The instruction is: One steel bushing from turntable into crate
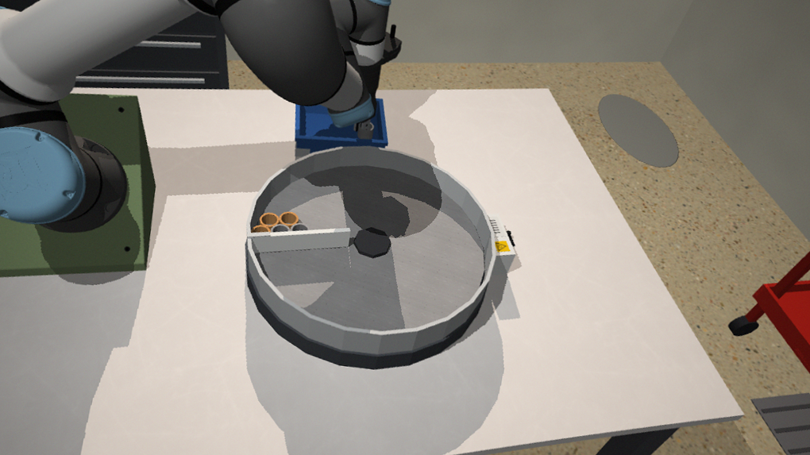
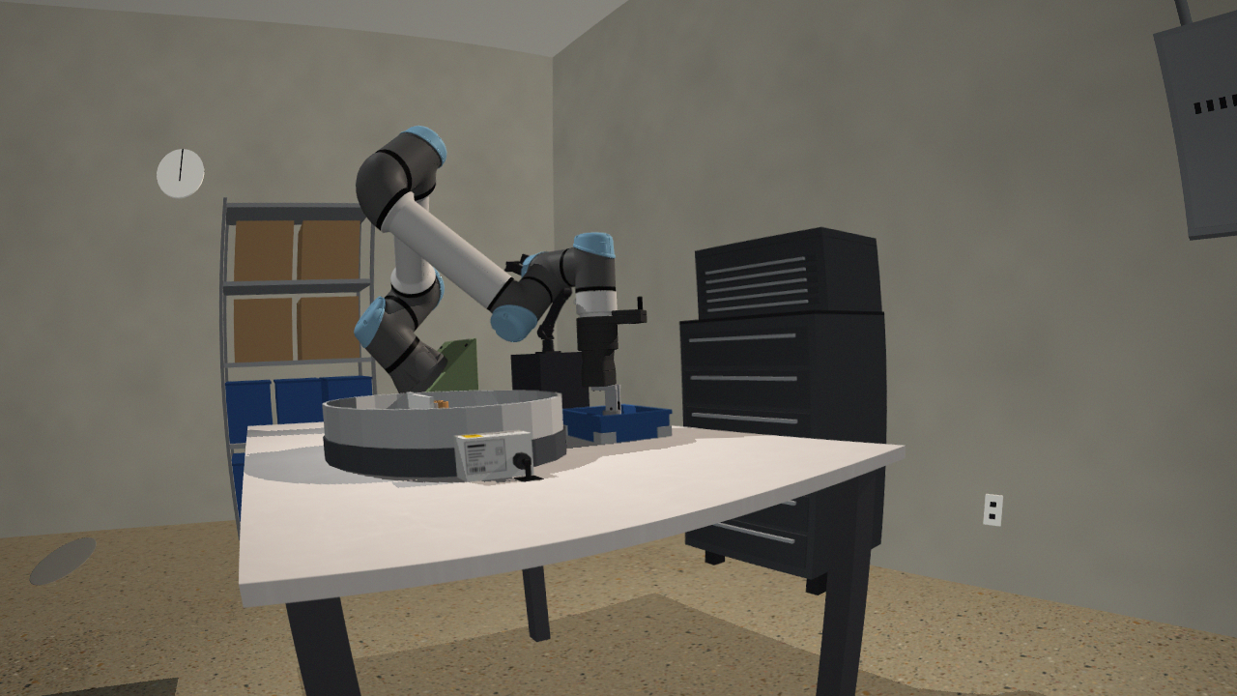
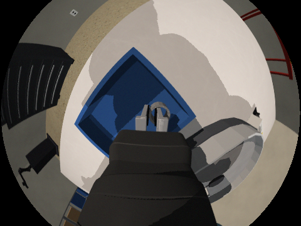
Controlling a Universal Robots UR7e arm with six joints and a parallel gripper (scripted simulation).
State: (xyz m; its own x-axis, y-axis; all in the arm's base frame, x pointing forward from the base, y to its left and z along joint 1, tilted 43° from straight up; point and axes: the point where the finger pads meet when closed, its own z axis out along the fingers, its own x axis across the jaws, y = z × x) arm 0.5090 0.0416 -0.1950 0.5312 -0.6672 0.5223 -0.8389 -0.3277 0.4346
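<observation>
The blue crate lies 4 cm behind my hand, 3 cm to the left of it and 3 cm below it. From my hand the other things lie so: round grey turntable: 32 cm to the right, 7 cm behind.
</observation>
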